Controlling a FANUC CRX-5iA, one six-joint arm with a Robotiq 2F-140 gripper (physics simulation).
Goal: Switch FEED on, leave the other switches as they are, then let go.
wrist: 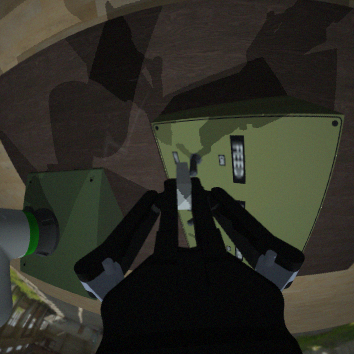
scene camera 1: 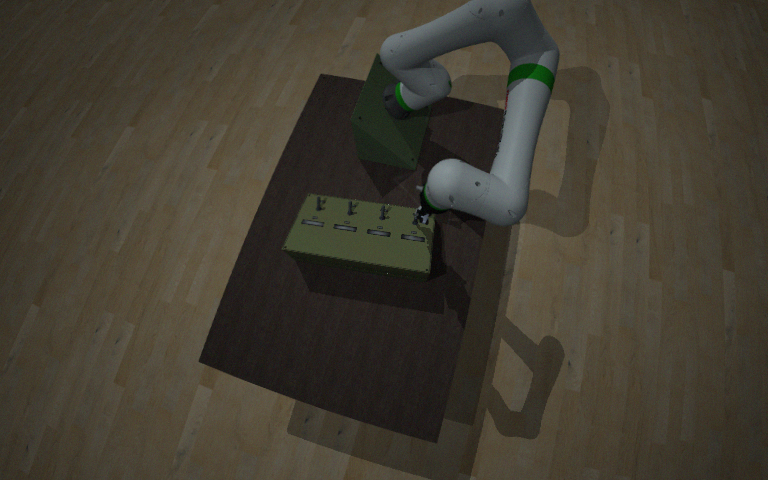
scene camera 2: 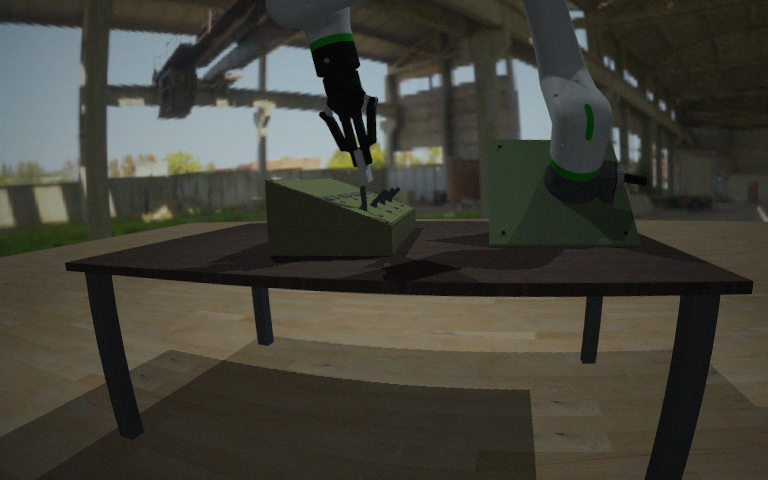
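Where they show: gripper, fingertip midpoint: (wrist: 181, 171) (scene camera 1: 419, 213) (scene camera 2: 367, 182); arm's base, origin of the base link: (wrist: 43, 231) (scene camera 1: 396, 102) (scene camera 2: 572, 181).
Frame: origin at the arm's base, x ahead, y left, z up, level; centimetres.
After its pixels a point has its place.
Note:
The olive switch console (scene camera 1: 356, 247) @[x 61.8, y 11.3, z 0.0 cm] (scene camera 2: 328, 229) @[x 47.9, y 33.8, z -8.7 cm] (wrist: 285, 175) @[x 57.4, y 26.9, z -0.2 cm] has a sloping face with a row of levers. The FEED lever (scene camera 1: 416, 218) @[x 44.2, y 25.9, z -0.6 cm] (scene camera 2: 363, 198) @[x 43.7, y 26.1, z -3.1 cm] (wrist: 195, 162) @[x 44.2, y 26.0, z -3.2 cm] is at the row's end, beside the FEED label (wrist: 238, 159) @[x 50.7, y 27.5, z -2.7 cm]. It stands nearly vertical in scene camera 2, tilted from the face's normal towards its label side. Three other levers (scene camera 1: 320, 203) @[x 51.2, y -9.2, z -3.1 cm] (scene camera 1: 351, 207) @[x 48.2, y 2.5, z -3.0 cm] (scene camera 1: 383, 212) @[x 45.7, y 14.0, z -3.0 cm] lean the other way, down the slope. My gripper (scene camera 1: 423, 216) @[x 42.5, y 26.3, z 0.3 cm] (scene camera 2: 366, 180) @[x 42.5, y 26.3, z 0.3 cm] (wrist: 181, 171) @[x 42.5, y 26.3, z 0.3 cm] is shut and empty. Its fingertips are at the FEED lever's top, on the side away from the label; contact is unclear.
The dark table (scene camera 1: 317, 339) @[x 95.5, y 9.3, z -14.1 cm] (scene camera 2: 186, 249) @[x 91.2, y 34.8, z -14.1 cm] carries the console. A green angled block (scene camera 1: 385, 138) @[x 18.0, y 3.0, z -0.3 cm] (scene camera 2: 518, 192) @[x 13.6, y 4.8, z -2.7 cm] (wrist: 75, 220) @[x 13.1, y 5.3, z -3.4 cm] with the arm's base mounted on it stands on the same table. The neighbouring levers stand in line with the FEED lever.

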